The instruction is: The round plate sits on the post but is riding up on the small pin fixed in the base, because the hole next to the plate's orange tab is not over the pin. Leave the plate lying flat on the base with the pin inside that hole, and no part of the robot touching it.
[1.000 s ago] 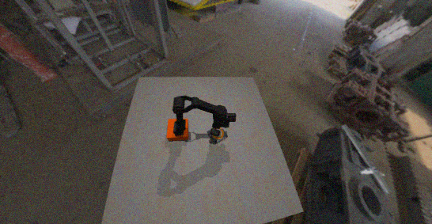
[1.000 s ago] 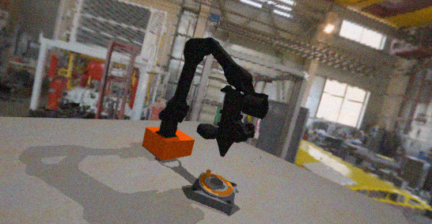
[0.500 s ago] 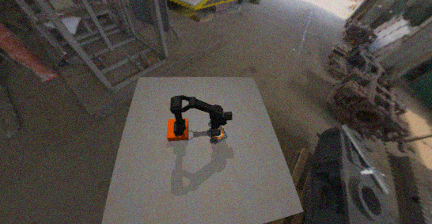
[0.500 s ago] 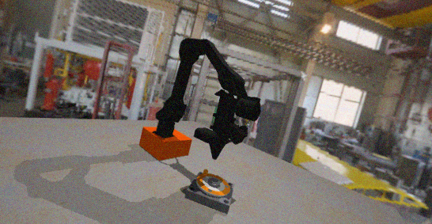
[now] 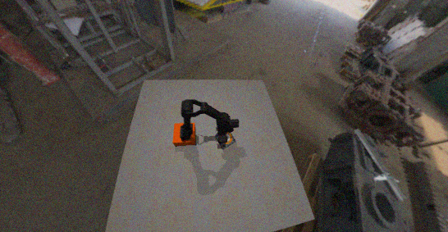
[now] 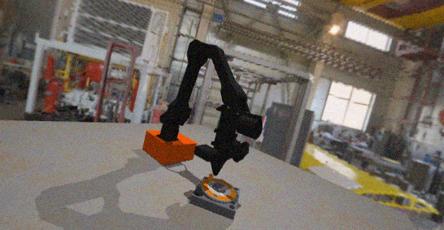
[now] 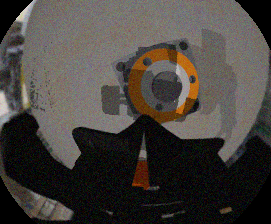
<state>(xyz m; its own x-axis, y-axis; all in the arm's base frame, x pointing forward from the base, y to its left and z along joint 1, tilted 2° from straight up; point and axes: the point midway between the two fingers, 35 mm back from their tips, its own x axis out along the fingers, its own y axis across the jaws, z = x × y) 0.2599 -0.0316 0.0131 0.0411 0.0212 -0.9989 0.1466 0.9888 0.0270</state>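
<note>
Right now my gripper tip is 4 cm short of the base, 3 cm to the left of it and 2 cm above it.
</note>
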